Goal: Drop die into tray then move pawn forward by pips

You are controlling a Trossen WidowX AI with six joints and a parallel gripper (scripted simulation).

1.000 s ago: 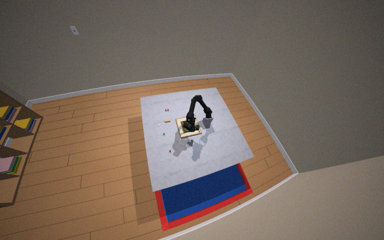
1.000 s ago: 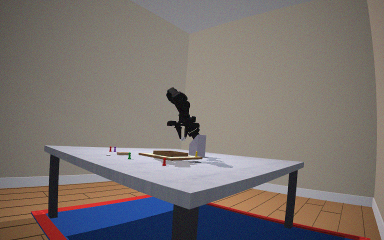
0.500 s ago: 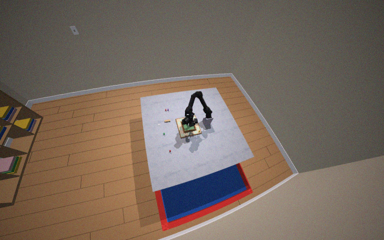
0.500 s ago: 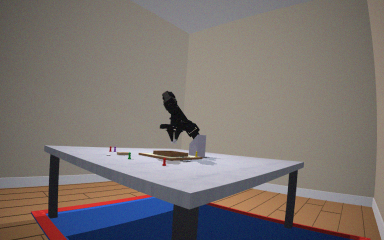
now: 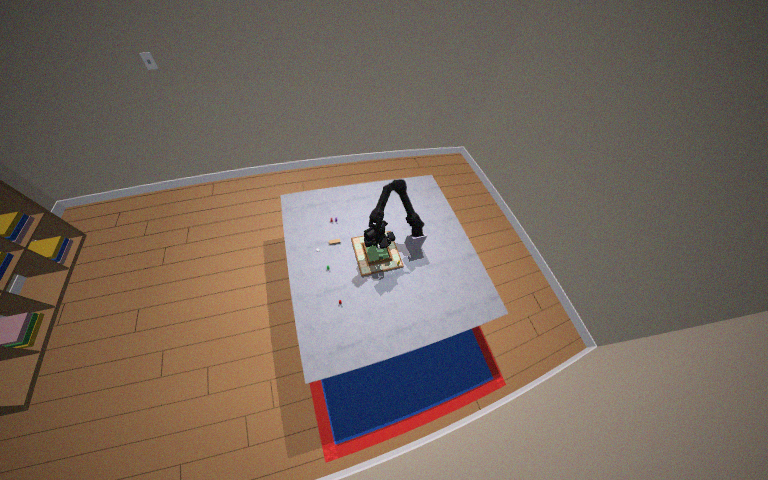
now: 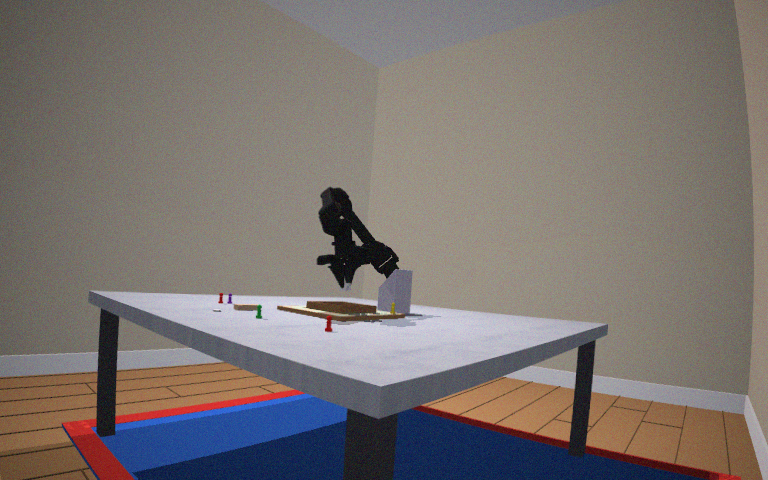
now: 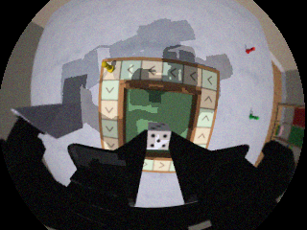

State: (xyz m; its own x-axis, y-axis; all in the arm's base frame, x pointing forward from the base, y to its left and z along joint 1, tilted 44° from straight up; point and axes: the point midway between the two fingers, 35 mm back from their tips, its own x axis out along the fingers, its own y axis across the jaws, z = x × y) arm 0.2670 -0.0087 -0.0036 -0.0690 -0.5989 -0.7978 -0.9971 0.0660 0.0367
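Now: the yellow pawn 100 mm behind my gripper tip, 110 mm to the left of it and 60 mm below it. The rest, counted from my gripper tip: small wooden block 260 mm ahead, 160 mm to the right, 80 mm below; then green dice tray 10 mm to the right, 80 mm below; then white die right at my gripper tip.
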